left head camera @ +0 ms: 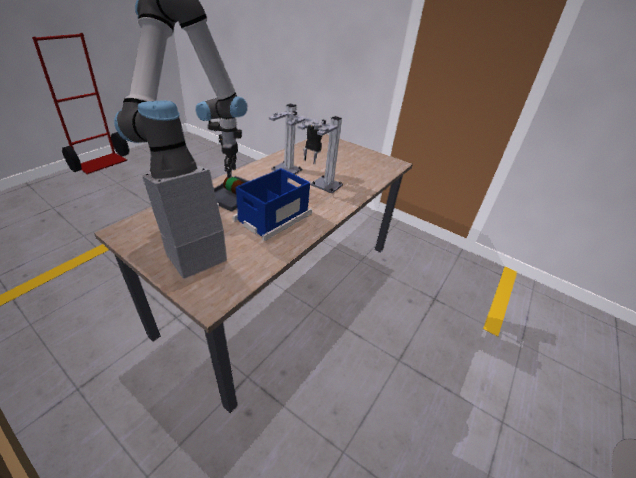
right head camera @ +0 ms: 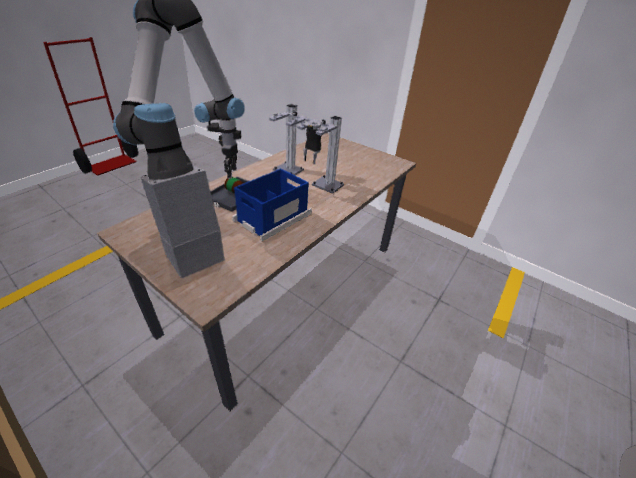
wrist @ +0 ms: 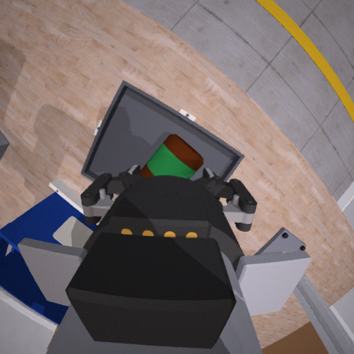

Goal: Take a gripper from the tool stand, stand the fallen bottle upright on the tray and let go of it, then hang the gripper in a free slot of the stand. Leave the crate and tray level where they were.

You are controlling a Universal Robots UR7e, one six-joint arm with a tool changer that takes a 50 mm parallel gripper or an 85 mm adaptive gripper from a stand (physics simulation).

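The bottle, brown with a green band, lies on its side in the dark grey tray; its lower-left end is hidden under my gripper in the wrist view. My gripper, the adaptive one with black linkage fingers, is on the arm, pointing down over the bottle. Its fingers stand wide apart, one to each side of the bottle in the wrist view, and are open. The tool stand holds the other gripper, hanging from it.
The blue crate stands close beside the tray, between light rails on the wooden table. The grey robot pedestal is at the near end. The stand's two posts rise beyond the crate.
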